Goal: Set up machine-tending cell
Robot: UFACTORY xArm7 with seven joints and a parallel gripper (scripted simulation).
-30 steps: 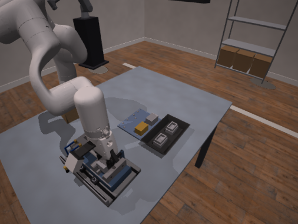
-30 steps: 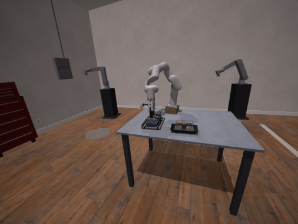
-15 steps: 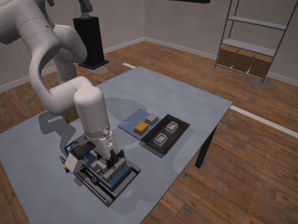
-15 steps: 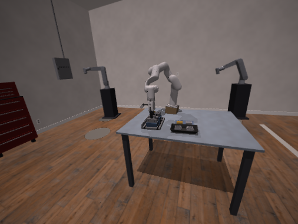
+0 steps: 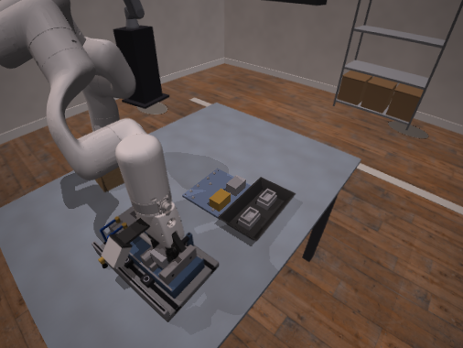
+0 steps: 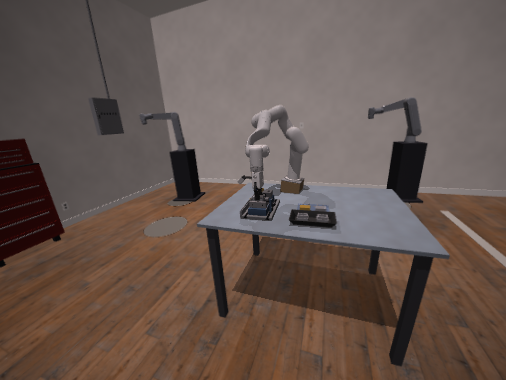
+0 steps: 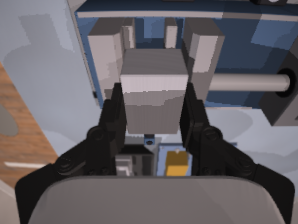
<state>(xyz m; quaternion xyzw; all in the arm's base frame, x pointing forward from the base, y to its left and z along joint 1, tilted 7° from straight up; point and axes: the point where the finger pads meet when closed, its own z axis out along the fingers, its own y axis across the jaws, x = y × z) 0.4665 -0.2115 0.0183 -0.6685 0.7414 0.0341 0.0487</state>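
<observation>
My gripper is now 10 mm short of the black work stop rod, 50 mm to the right of it and 30 mm above it. Also, from my hand: vise 70 mm behind, 10 mm to the left, 80 mm below; vise screw rod 90 mm behind, 10 mm to the left, 50 mm below; brass blank 30 mm behind, 280 mm to the left, 100 mm below.
</observation>
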